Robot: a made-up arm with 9 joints. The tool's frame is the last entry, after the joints. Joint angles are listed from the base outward.
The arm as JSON. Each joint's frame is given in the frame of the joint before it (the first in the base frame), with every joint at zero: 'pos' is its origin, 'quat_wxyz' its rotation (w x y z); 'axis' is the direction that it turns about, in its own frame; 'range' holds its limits. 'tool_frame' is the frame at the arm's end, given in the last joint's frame.
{
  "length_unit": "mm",
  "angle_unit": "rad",
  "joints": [
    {
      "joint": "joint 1",
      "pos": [
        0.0,
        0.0,
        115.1
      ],
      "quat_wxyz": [
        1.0,
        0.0,
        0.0,
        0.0
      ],
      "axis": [
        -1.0,
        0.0,
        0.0
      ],
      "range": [
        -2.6,
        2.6
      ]
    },
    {
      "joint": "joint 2",
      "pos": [
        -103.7,
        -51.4,
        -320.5
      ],
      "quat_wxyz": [
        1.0,
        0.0,
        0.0,
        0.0
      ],
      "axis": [
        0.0,
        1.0,
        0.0
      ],
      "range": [
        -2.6,
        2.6
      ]
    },
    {
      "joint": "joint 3",
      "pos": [
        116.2,
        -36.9,
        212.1
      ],
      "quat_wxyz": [
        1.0,
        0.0,
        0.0,
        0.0
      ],
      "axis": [
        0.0,
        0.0,
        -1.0
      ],
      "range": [
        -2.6,
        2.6
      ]
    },
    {
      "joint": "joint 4",
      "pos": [
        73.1,
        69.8,
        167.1
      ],
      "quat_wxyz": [
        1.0,
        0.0,
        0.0,
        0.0
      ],
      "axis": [
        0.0,
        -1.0,
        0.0
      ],
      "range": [
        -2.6,
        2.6
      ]
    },
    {
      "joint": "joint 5",
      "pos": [
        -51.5,
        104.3,
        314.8
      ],
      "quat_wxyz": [
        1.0,
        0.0,
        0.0,
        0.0
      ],
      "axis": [
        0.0,
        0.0,
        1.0
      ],
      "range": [
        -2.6,
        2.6
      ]
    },
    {
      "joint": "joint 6",
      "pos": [
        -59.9,
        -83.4,
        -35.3
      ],
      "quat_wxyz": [
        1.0,
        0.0,
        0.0,
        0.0
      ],
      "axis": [
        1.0,
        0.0,
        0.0
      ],
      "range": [
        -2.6,
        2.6
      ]
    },
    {
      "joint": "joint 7",
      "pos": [
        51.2,
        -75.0,
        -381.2
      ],
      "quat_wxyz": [
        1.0,
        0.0,
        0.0,
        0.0
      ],
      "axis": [
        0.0,
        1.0,
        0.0
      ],
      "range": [
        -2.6,
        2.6
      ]
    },
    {
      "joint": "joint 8",
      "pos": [
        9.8,
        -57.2,
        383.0
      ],
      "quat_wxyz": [
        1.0,
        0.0,
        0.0,
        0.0
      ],
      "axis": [
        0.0,
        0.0,
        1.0
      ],
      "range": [
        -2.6,
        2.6
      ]
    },
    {
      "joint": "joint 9",
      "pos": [
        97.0,
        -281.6,
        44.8
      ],
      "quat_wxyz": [
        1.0,
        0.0,
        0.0,
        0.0
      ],
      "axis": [
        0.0,
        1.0,
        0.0
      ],
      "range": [
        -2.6,
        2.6
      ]
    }
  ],
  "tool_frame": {
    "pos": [
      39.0,
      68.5,
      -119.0
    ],
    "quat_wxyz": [
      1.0,
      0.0,
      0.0,
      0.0
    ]
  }
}
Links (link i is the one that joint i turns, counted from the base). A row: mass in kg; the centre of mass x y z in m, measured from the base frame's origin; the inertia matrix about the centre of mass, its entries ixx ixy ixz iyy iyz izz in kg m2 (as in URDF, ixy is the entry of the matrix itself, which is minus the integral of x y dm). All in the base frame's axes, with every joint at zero. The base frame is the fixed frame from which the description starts. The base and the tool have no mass.
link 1: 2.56; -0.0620 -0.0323 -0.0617; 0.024 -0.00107 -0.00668 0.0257 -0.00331 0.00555
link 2: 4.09; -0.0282 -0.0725 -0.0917; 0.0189 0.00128 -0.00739 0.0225 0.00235 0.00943
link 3: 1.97; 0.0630 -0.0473 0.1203; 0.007 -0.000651 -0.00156 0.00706 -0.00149 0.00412
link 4: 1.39; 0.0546 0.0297 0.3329; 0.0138 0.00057 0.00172 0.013 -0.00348 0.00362
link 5: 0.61; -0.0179 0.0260 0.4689; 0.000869 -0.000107 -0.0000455 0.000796 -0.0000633 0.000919
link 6: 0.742; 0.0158 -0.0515 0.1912; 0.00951 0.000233 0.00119 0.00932 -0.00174 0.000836
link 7: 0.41; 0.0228 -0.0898 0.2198; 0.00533 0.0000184 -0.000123 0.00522 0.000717 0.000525
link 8: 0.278; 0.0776 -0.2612 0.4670; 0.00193 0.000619 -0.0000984 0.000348 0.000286 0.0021
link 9: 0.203; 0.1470 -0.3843 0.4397; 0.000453 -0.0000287 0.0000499 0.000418 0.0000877 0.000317
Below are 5 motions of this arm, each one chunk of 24 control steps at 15 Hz.
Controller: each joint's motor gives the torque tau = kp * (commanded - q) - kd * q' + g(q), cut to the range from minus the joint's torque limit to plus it. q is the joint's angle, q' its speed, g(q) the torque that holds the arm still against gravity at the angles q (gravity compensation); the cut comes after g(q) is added. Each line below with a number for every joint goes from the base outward.
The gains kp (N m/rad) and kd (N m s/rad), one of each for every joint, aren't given. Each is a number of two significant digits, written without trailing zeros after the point. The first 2 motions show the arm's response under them.
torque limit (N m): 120 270 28 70 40 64 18 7.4 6.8
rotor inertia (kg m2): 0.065 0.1 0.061 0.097 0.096 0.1 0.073 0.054 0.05
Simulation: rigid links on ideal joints. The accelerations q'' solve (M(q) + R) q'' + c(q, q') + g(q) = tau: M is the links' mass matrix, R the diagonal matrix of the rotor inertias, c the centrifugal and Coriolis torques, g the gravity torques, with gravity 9.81 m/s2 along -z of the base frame. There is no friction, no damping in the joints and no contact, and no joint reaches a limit. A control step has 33 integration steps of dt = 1/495 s. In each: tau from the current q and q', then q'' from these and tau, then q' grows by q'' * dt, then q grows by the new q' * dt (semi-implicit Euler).
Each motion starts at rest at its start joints. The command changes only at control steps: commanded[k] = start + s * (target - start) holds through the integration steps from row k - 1 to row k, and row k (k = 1, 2, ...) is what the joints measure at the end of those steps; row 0 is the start. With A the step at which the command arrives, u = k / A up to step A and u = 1 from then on. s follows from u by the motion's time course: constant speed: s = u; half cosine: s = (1 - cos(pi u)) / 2; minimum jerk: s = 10 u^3 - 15 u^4 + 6 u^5; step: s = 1 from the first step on.
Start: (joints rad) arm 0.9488 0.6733 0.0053 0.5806 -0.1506 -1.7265 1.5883 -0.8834 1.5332
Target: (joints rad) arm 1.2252 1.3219 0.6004 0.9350 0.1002 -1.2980 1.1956 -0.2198 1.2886
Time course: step
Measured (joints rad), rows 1 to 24:
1: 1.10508 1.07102 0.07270 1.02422 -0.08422 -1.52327 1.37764 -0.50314 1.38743
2: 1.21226 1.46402 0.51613 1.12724 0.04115 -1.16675 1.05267 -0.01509 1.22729
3: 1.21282 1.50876 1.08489 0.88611 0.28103 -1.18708 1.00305 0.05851 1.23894
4: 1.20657 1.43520 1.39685 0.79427 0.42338 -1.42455 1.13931 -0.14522 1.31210
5: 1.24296 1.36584 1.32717 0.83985 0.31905 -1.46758 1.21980 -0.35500 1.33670
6: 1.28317 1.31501 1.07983 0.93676 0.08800 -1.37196 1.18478 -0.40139 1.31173
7: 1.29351 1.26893 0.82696 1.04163 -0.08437 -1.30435 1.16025 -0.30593 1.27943
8: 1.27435 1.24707 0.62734 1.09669 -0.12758 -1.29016 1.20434 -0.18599 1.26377
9: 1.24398 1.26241 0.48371 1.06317 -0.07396 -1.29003 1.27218 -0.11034 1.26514
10: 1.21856 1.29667 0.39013 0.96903 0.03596 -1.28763 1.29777 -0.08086 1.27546
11: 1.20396 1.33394 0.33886 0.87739 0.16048 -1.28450 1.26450 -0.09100 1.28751
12: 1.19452 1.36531 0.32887 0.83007 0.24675 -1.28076 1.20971 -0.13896 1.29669
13: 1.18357 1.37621 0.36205 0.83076 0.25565 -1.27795 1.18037 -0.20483 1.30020
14: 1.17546 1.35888 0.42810 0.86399 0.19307 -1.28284 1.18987 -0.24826 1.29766
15: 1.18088 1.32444 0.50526 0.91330 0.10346 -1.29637 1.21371 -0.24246 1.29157
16: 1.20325 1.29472 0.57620 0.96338 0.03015 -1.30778 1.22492 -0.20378 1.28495
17: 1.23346 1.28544 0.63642 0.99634 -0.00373 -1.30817 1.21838 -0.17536 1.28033
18: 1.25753 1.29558 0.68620 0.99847 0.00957 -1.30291 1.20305 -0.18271 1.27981
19: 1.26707 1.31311 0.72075 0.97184 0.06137 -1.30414 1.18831 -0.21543 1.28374
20: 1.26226 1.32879 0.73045 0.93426 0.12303 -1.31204 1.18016 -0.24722 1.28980
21: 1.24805 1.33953 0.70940 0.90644 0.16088 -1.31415 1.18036 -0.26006 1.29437
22: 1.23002 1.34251 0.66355 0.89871 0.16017 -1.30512 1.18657 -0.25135 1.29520
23: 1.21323 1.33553 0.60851 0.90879 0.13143 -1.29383 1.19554 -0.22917 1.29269
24: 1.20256 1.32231 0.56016 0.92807 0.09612 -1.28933 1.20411 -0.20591 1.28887
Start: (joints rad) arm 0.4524 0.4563 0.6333 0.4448 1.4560 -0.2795 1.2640 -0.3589 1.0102
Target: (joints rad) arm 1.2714 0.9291 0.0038 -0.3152 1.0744 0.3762 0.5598 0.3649 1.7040
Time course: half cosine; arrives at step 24
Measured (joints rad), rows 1 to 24:
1: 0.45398 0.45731 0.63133 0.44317 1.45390 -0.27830 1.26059 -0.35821 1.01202
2: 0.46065 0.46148 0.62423 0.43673 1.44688 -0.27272 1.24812 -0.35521 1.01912
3: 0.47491 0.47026 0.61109 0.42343 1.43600 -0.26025 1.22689 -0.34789 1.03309
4: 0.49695 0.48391 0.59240 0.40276 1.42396 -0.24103 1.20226 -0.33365 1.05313
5: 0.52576 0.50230 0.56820 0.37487 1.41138 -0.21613 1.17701 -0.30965 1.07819
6: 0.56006 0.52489 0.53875 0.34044 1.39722 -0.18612 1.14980 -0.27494 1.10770
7: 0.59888 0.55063 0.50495 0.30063 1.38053 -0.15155 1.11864 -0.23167 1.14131
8: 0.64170 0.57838 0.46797 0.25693 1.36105 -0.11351 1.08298 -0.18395 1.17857
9: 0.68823 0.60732 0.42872 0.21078 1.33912 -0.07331 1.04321 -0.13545 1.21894
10: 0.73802 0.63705 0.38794 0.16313 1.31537 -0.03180 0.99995 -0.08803 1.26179
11: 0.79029 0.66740 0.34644 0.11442 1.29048 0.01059 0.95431 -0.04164 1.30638
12: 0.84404 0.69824 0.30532 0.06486 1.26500 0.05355 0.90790 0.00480 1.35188
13: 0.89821 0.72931 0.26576 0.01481 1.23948 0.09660 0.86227 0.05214 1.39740
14: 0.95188 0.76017 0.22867 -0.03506 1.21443 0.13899 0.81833 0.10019 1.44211
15: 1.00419 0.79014 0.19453 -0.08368 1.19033 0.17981 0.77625 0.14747 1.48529
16: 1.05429 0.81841 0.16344 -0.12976 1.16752 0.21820 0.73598 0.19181 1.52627
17: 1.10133 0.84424 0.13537 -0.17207 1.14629 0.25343 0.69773 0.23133 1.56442
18: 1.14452 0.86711 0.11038 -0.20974 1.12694 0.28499 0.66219 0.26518 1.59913
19: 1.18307 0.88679 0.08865 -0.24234 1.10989 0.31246 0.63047 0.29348 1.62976
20: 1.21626 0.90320 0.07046 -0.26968 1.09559 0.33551 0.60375 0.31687 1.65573
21: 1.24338 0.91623 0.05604 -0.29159 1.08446 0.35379 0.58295 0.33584 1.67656
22: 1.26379 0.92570 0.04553 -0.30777 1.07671 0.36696 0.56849 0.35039 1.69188
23: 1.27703 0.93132 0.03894 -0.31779 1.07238 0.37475 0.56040 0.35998 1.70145
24: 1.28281 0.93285 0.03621 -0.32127 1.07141 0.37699 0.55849 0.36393 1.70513
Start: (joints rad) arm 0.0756 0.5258 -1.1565 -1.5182 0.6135 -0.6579 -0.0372 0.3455 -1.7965
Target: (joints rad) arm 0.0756 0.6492 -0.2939 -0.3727 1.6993 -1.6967 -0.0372 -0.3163 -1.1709
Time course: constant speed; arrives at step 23
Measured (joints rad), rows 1 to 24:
1: 0.08335 0.52708 -1.14732 -1.48716 0.64823 -0.68383 -0.02768 0.33426 -1.77842
2: 0.09094 0.53469 -1.12765 -1.43166 0.71798 -0.74108 -0.01888 0.30846 -1.74556
3: 0.08788 0.54527 -1.10181 -1.37757 0.78327 -0.80198 -0.01992 0.27886 -1.71511
4: 0.07801 0.55133 -1.06979 -1.32575 0.82871 -0.84984 -0.02571 0.24958 -1.68970
5: 0.07005 0.55326 -1.03258 -1.27118 0.86441 -0.89007 -0.03186 0.21717 -1.66444
6: 0.06746 0.55591 -0.99167 -1.21565 0.90432 -0.93313 -0.03755 0.18046 -1.63751
7: 0.06835 0.56145 -0.94725 -1.16339 0.95259 -0.98017 -0.04081 0.14360 -1.61013
8: 0.07027 0.56877 -0.89984 -1.11573 1.00410 -1.02654 -0.03964 0.11137 -1.58296
9: 0.07264 0.57608 -0.85110 -1.07072 1.05316 -1.07013 -0.03555 0.08468 -1.55555
10: 0.07563 0.58257 -0.80261 -1.02527 1.09908 -1.11279 -0.03231 0.06057 -1.52770
11: 0.07859 0.58836 -0.75493 -0.97742 1.14435 -1.15667 -0.03210 0.03493 -1.49990
12: 0.08022 0.59378 -0.70819 -0.92712 1.19057 -1.20217 -0.03432 0.00536 -1.47260
13: 0.07984 0.59900 -0.66282 -0.87546 1.23742 -1.24846 -0.03708 -0.02755 -1.44573
14: 0.07810 0.60406 -0.61952 -0.82364 1.28422 -1.29465 -0.03907 -0.06116 -1.41890
15: 0.07625 0.60905 -0.57896 -0.77237 1.33092 -1.34041 -0.03999 -0.09288 -1.39188
16: 0.07523 0.61412 -0.54141 -0.72194 1.37784 -1.38578 -0.04001 -0.12176 -1.36469
17: 0.07516 0.61935 -0.50664 -0.67229 1.42511 -1.43084 -0.03937 -0.14850 -1.33743
18: 0.07561 0.62472 -0.47396 -0.62315 1.47263 -1.47570 -0.03837 -0.17454 -1.31016
19: 0.07609 0.63011 -0.44238 -0.57407 1.52026 -1.52050 -0.03744 -0.20108 -1.28289
20: 0.07624 0.63540 -0.41085 -0.52464 1.56789 -1.56544 -0.03694 -0.22869 -1.25565
21: 0.07601 0.64052 -0.37841 -0.47464 1.61540 -1.61067 -0.03700 -0.25738 -1.22846
22: 0.07548 0.64550 -0.34438 -0.42410 1.66269 -1.65617 -0.03744 -0.28680 -1.20132
23: 0.07486 0.65042 -0.30836 -0.37329 1.70971 -1.70183 -0.03801 -0.31651 -1.17421
24: 0.06843 0.64507 -0.28480 -0.34744 1.71651 -1.72330 -0.04407 -0.33839 -1.16480

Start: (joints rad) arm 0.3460 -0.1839 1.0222 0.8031 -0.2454 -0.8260 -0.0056 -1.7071 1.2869
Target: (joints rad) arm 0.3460 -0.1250 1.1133 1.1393 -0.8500 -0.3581 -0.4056 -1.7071 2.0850
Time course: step
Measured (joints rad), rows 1 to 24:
1: 0.31081 -0.14970 0.91794 0.88190 -0.59734 -0.52225 -0.10938 -1.63419 1.58876
2: 0.28188 -0.11269 0.76801 1.13891 -1.05460 -0.28171 -0.38671 -1.49836 2.11708
3: 0.32130 -0.11453 0.85401 1.27386 -1.05443 -0.30987 -0.67085 -1.54802 2.26608
4: 0.38803 -0.12009 1.13646 1.26741 -0.84778 -0.34822 -0.67541 -1.73331 2.14459
5: 0.43619 -0.11159 1.37889 1.23130 -0.72872 -0.34107 -0.50032 -1.80872 2.03989
6: 0.41624 -0.11530 1.45453 1.17249 -0.81044 -0.34143 -0.35826 -1.76174 2.04149
7: 0.35104 -0.12460 1.40488 1.11421 -0.92459 -0.36000 -0.34825 -1.72309 2.08420
8: 0.29812 -0.12711 1.31778 1.08723 -0.92594 -0.37465 -0.39760 -1.73660 2.10305
9: 0.28969 -0.12595 1.22807 1.09926 -0.86236 -0.37492 -0.41254 -1.74946 2.09553
10: 0.31875 -0.12520 1.13037 1.12822 -0.82350 -0.36487 -0.39533 -1.72396 2.08485
11: 0.35404 -0.12614 1.03571 1.14805 -0.82688 -0.35584 -0.38958 -1.68053 2.08227
12: 0.37099 -0.12800 0.97025 1.15343 -0.83785 -0.35482 -0.40482 -1.65364 2.08446
13: 0.36830 -0.12905 0.94889 1.15000 -0.83793 -0.35848 -0.41692 -1.65477 2.08590
14: 0.35747 -0.12835 0.96723 1.14281 -0.83643 -0.36080 -0.41025 -1.67267 2.08568
15: 0.34718 -0.12676 1.01093 1.13509 -0.84233 -0.36098 -0.39494 -1.69274 2.08548
16: 0.34012 -0.12549 1.06523 1.12998 -0.85168 -0.36078 -0.38859 -1.70850 2.08591
17: 0.33704 -0.12465 1.11798 1.12998 -0.85751 -0.36017 -0.39587 -1.71897 2.08614
18: 0.33832 -0.12379 1.16006 1.13496 -0.85859 -0.35838 -0.40832 -1.72399 2.08557
19: 0.34278 -0.12293 1.18582 1.14177 -0.85738 -0.35605 -0.41677 -1.72403 2.08459
20: 0.34763 -0.12258 1.19334 1.14637 -0.85564 -0.35466 -0.41859 -1.72089 2.08392
21: 0.35018 -0.12300 1.18418 1.14669 -0.85388 -0.35493 -0.41576 -1.71668 2.08389
22: 0.34963 -0.12395 1.16275 1.14360 -0.85218 -0.35642 -0.41076 -1.71255 2.08434
23: 0.34718 -0.12496 1.13523 1.13947 -0.85054 -0.35817 -0.40536 -1.70868 2.08492
24: 0.34476 -0.12571 1.10814 1.13643 -0.84887 -0.35940 -0.40108 -1.70501 2.08538

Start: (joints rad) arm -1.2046 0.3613 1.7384 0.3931 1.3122 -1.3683 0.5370 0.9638 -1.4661
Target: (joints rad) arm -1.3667 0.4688 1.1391 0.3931 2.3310 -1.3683 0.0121 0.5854 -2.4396
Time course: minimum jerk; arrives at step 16
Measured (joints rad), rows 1 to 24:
1: -1.20461 0.36126 1.73910 0.39316 1.31344 -1.36823 0.53643 0.96339 -1.46728
2: -1.20480 0.36113 1.74377 0.39336 1.32253 -1.36792 0.53207 0.96025 -1.47589
3: -1.20586 0.36140 1.75491 0.39286 1.34950 -1.36767 0.51844 0.95028 -1.50122
4: -1.20938 0.36341 1.76903 0.39046 1.40117 -1.36771 0.49187 0.93050 -1.54940
5: -1.21757 0.36872 1.77686 0.38578 1.47892 -1.36767 0.45278 0.90135 -1.62109
6: -1.23226 0.37847 1.76807 0.37940 1.58016 -1.36699 0.40409 0.86638 -1.71295
7: -1.25379 0.39322 1.73554 0.37279 1.69958 -1.36551 0.34895 0.82979 -1.81959
8: -1.28037 0.41284 1.67629 0.36810 1.82944 -1.36344 0.29013 0.79393 -1.93443
9: -1.30821 0.43586 1.59046 0.36745 1.96038 -1.36119 0.23073 0.75854 -2.05024
10: -1.33272 0.45901 1.48080 0.37164 2.08326 -1.35939 0.17445 0.72213 -2.15979
11: -1.35030 0.47769 1.35368 0.37975 2.19024 -1.35877 0.12451 0.68427 -2.25660
12: -1.35970 0.48753 1.21964 0.38992 2.27458 -1.36013 0.08239 0.64687 -2.33553
13: -1.36243 0.48624 1.09204 0.40035 2.33113 -1.36418 0.04798 0.61364 -2.39332
14: -1.36198 0.47557 0.98396 0.40987 2.35843 -1.37094 0.02153 0.58831 -2.42906
15: -1.36204 0.46136 0.90515 0.41803 2.36152 -1.37885 0.00468 0.57324 -2.44478
16: -1.36412 0.45058 0.86148 0.42405 2.35220 -1.38500 -0.00145 0.56873 -2.44633
17: -1.36695 0.44742 0.85529 0.42604 2.34445 -1.38686 0.00048 0.57235 -2.44282
18: -1.36801 0.45216 0.88337 0.42219 2.34366 -1.38382 0.00576 0.57949 -2.44056
19: -1.36647 0.46194 0.93839 0.41326 2.34546 -1.37718 0.01167 0.58578 -2.44014
20: -1.36405 0.47223 1.01219 0.40229 2.34443 -1.36953 0.01771 0.58952 -2.43991
21: -1.36314 0.47904 1.09545 0.39218 2.33895 -1.36348 0.02314 0.59165 -2.43912
22: -1.36460 0.48058 1.17702 0.38422 2.33048 -1.36033 0.02568 0.59320 -2.43815
23: -1.36738 0.47754 1.24549 0.37848 2.32153 -1.35974 0.02329 0.59341 -2.43767
24: -1.36982 0.47228 1.29213 0.37482 2.31455 -1.36066 0.01656 0.59058 -2.43793

